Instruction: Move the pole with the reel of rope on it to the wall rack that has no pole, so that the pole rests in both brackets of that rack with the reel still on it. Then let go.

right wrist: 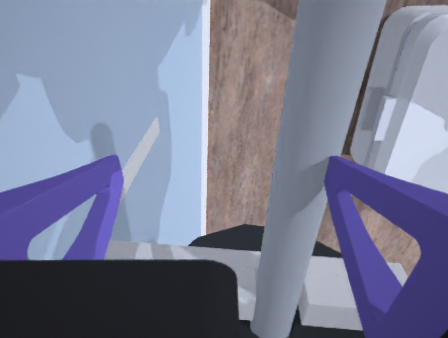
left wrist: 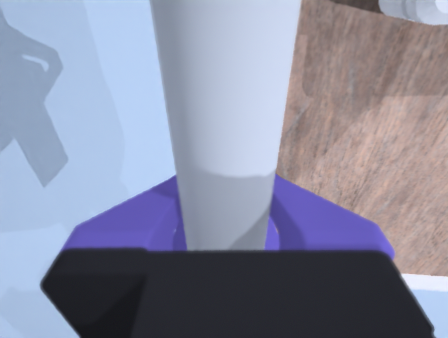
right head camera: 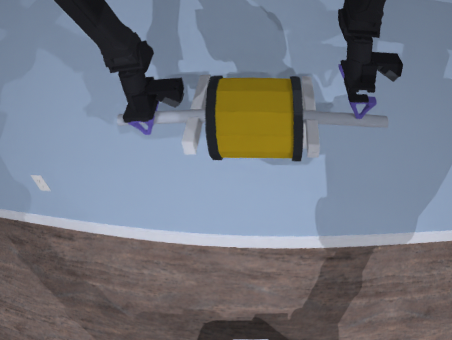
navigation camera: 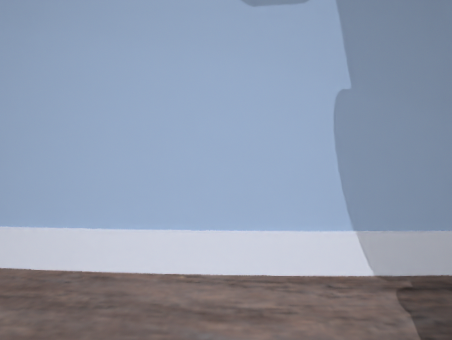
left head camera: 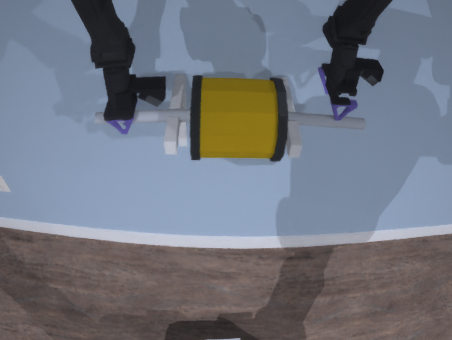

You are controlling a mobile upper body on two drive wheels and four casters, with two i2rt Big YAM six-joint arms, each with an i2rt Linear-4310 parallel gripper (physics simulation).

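Places are measured from the left arm's base along level axes (x ahead, y left, z up), in millimetres.
Pixels of known places: left gripper, fingertip midpoint: (right head camera: 149, 130) (left head camera: 125, 129); right gripper, fingertip midpoint: (right wrist: 223, 167) (right head camera: 355, 104) (left head camera: 332, 106).
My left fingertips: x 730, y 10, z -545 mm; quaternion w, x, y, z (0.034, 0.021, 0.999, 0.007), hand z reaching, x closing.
Behind a point stands the place of what it marks.
The grey pole (left head camera: 320, 119) @(x 698, y -450, z -490 mm) (right head camera: 332, 118) @(x 697, y -428, z -491 mm) (left wrist: 227, 100) @(x 724, y -50, z -486 mm) (right wrist: 310, 125) @(x 710, y -517, z -487 mm) runs sideways through the yellow reel (left head camera: 239, 118) @(x 649, y -251, z -446 mm) (right head camera: 255, 118) @(x 648, y -253, z -446 mm) with black flanges. It crosses the rack's two white brackets, the left one (left head camera: 171, 135) @(x 650, y -112, z -491 mm) (right head camera: 190, 140) @(x 636, y -116, z -492 mm) and the right one (left head camera: 294, 142) @(x 625, y -370, z -492 mm) (right head camera: 312, 142) @(x 623, y -371, z -491 mm), with the reel between them. Whether it is fully seated is hard to tell. My left gripper (left head camera: 120, 125) @(x 730, y 10, z -545 mm) (right head camera: 143, 125) @(x 730, y 10, z -545 mm) (left wrist: 225, 170) @(x 730, y 10, z -545 mm) is shut on the pole near its left end. My right gripper (left head camera: 332, 105) @(x 745, y -497, z -486 mm) (right head camera: 351, 100) @(x 745, y -497, z -486 mm) (right wrist: 223, 167) @(x 745, y -497, z -486 mm) is open near the right end; in its wrist view the pole shows close to the right-hand finger.
The blue wall (left head camera: 150, 195) @(x 883, y 10, z -1035 mm) (navigation camera: 175, 125) @(x 875, y -131, z -1100 mm) stands behind the rack, with a white baseboard (left head camera: 150, 239) @(x 873, y 54, z -1358 mm) (navigation camera: 175, 250) @(x 862, y -132, z -1360 mm) above the brown wood floor (left head camera: 150, 280) @(x 687, y 61, z -1410 mm) (navigation camera: 175, 305) @(x 741, y -153, z -1410 mm). A wall outlet (right head camera: 40, 183) @(x 920, y 744, z -1009 mm) is at the lower left. A white rounded body (right wrist: 400, 100) @(x 314, y -285, z -1166 mm) shows in the right wrist view.
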